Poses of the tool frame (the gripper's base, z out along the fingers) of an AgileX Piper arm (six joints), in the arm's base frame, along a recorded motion.
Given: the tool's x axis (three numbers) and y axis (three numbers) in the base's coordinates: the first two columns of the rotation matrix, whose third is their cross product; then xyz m.
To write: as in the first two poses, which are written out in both.
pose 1, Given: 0.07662 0.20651 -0.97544 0.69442 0.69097 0.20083 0.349 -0.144 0.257
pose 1, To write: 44.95 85.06 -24.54 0.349 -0.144 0.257
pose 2, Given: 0.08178 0.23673 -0.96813 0.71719 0.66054 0.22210 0.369 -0.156 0.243
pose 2, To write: 47.93 85.14 -24.64 0.369 -0.156 0.243
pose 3, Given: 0.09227 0.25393 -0.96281 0.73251 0.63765 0.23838 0.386 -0.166 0.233
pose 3, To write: 49.98 84.74 -24.77 0.386 -0.166 0.233
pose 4, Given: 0.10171 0.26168 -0.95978 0.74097 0.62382 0.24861 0.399 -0.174 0.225
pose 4, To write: 51.14 84.29 -24.88 0.399 -0.174 0.225
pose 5, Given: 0.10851 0.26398 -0.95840 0.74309 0.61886 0.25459 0.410 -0.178 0.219
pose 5, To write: 51.56 83.93 -24.84 0.410 -0.178 0.219
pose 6, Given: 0.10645 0.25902 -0.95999 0.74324 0.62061 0.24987 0.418 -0.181 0.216
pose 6, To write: 51.28 83.95 -25.08 0.418 -0.181 0.216
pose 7, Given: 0.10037 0.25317 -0.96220 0.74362 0.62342 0.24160 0.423 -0.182 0.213
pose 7, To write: 50.89 84.17 -25.43 0.423 -0.182 0.213
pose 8, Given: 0.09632 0.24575 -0.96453 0.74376 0.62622 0.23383 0.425 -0.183 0.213
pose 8, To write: 50.45 84.25 -25.80 0.425 -0.183 0.213
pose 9, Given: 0.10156 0.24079 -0.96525 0.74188 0.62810 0.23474 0.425 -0.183 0.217
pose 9, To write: 50.21 83.87 -25.81 0.425 -0.183 0.217
